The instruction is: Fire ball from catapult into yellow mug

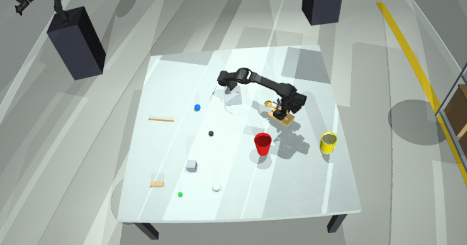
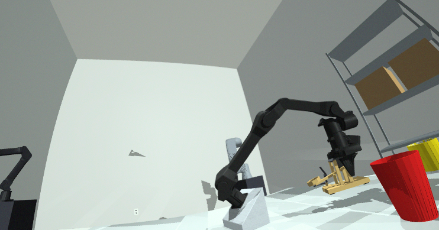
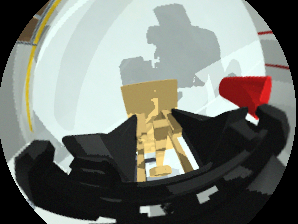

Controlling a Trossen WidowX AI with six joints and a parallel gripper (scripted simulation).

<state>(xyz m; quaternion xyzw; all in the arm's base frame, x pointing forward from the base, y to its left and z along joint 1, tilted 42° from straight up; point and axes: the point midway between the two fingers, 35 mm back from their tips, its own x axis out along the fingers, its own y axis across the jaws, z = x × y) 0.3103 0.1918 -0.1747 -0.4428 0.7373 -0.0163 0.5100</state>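
My gripper tip is now 45 cm to the left of the black ball, 6 cm above it and 2 cm past it. From my gripper tip the other things lie so: yellow mug: 22 cm ahead, 19 cm to the left, 5 cm below; then wooden catapult: 6 cm behind, 4 cm to the right, 2 cm above; then red cup: 17 cm to the right, 16 cm ahead, 4 cm below.
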